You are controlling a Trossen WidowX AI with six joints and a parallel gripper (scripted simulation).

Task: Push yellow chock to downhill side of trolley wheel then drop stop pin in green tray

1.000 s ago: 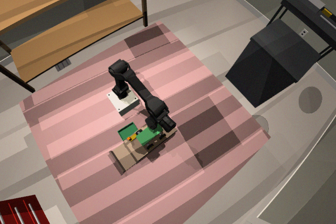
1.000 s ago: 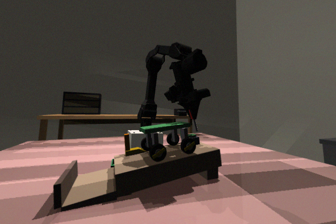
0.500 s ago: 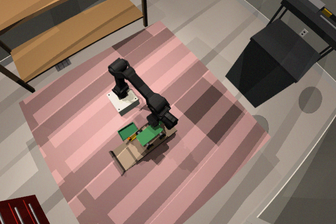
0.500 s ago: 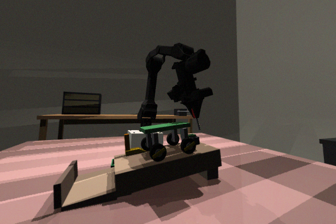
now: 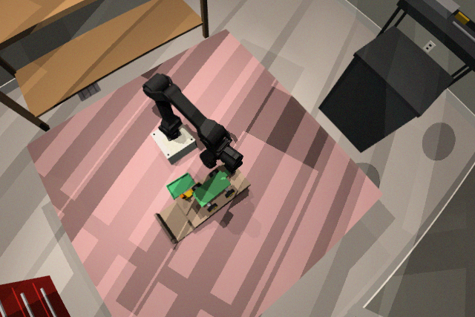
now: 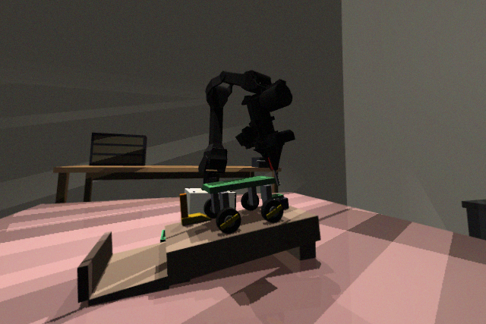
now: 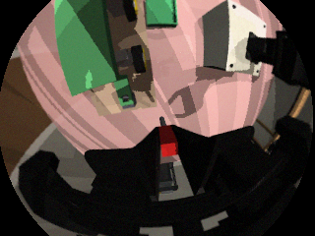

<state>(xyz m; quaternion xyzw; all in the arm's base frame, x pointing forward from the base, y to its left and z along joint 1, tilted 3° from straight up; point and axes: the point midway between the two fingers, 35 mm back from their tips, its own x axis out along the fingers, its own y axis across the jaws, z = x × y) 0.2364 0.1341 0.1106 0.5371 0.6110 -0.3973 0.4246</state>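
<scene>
Right now my gripper tip is 23 cm to the left of the green tray, 18 cm above it and 2 cm past it. From my gripper tip the other things lie so: brown ramp: 13 cm below, 12 cm to the right, 9 cm ahead; green-decked trolley: 12 cm to the right, 9 cm ahead, 7 cm below; red-headed stop pin: right at my gripper tip.
</scene>
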